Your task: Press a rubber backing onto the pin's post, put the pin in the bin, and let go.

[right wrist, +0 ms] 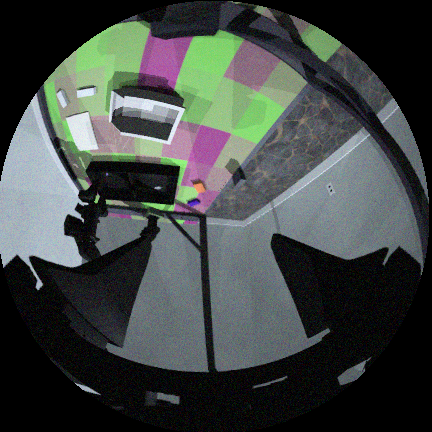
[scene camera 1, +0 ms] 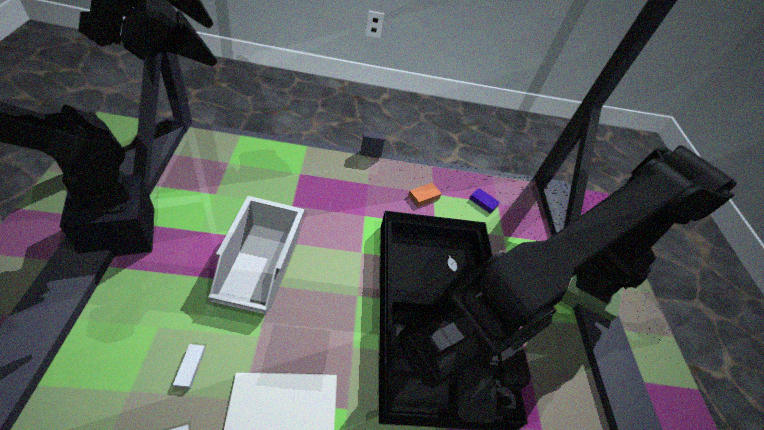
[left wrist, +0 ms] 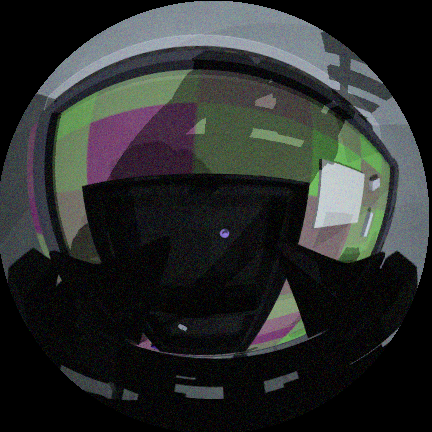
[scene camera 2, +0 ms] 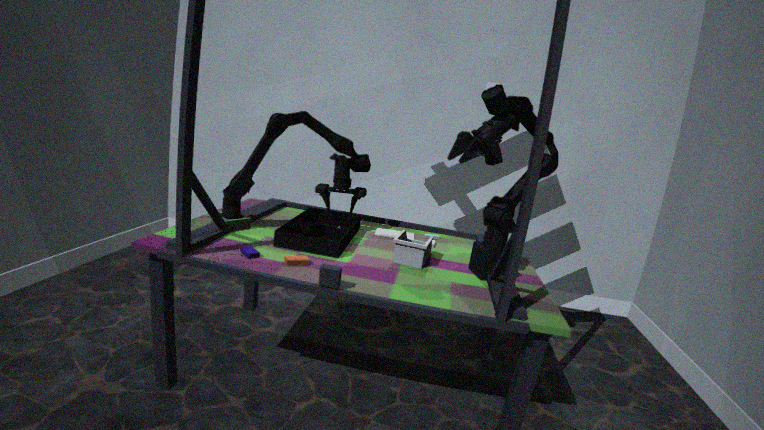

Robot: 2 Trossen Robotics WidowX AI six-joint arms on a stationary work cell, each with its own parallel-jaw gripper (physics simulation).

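Pixels of known places: left gripper, fingertip midpoint: (right wrist: 99, 185) (left wrist: 224, 243) (scene camera 2: 339, 212); right gripper, fingertip midpoint: (right wrist: 211, 241) (scene camera 1: 213, 43) (scene camera 2: 453, 160); left arm's base at its link origin: (right wrist: 152, 217) (scene camera 1: 595, 283) (scene camera 2: 230, 216); right arm's base at its link origin: (scene camera 1: 103, 198) (scene camera 2: 494, 247).
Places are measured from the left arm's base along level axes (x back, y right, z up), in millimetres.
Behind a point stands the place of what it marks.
The pin (scene camera 1: 452, 263) {x -252, y -109, z -29 mm} (left wrist: 182, 327) {x -253, y -107, z -32 mm} (right wrist: 158, 188) {x -256, y -105, z -30 mm}, small, pale and leaf-shaped, lies in the far compartment of the black tray (scene camera 1: 382, 320) {x -304, y -305, z -10 mm} (scene camera 2: 307, 245) {x -330, y -60, z -15 mm} (left wrist: 200, 179) {x -150, y -381, z -36 mm}. The backing (left wrist: 224, 233) {x -201, y -345, z -26 mm} (right wrist: 106, 174) {x -203, y -343, z -26 mm}, a small purple ring, lies in another compartment. My left gripper (scene camera 2: 340, 212) {x -187, y -354, z 23 mm} (left wrist: 224, 243) {x -187, y -354, z 23 mm} is open and points down over the tray, the backing showing between its fingertips in the left wrist view; in scene camera 1 the arm hides it. My right gripper (scene camera 1: 213, 43) {x -671, y -250, z 304 mm} (scene camera 2: 456, 154) {x -671, y -250, z 304 mm} (right wrist: 211, 241) {x -671, y -250, z 304 mm} is open, empty and raised high, away from the tray. The pale bin (scene camera 1: 237, 302) {x -513, y -416, z -4 mm} (scene camera 2: 408, 255) {x -576, y -249, z -5 mm} (right wrist: 176, 124) {x -585, y -248, z 38 mm} stands upright, apart from the tray.
An orange block (scene camera 1: 425, 192) {x -381, y 24, z -22 mm} (scene camera 2: 297, 260) {x -395, y 37, z -23 mm} (right wrist: 199, 186) {x -389, y 19, z -22 mm} and a blue block (scene camera 1: 484, 200) {x -261, y 92, z -24 mm} (scene camera 2: 249, 251) {x -271, y 109, z -24 mm} lie beyond the tray. A dark block (scene camera 1: 372, 145) {x -545, y 57, z -2 mm} (scene camera 2: 330, 276) {x -559, y 76, z -2 mm} is at the table edge. A white panel (scene camera 1: 283, 405) {x -360, y -491, z -33 mm} (left wrist: 340, 195) {x -342, y -487, z -33 mm} and a white bar (scene camera 1: 189, 365) {x -506, y -522, z -27 mm} lie nearer. Frame posts (scene camera 1: 582, 170) {x -119, y 163, z 108 mm} flank the table.
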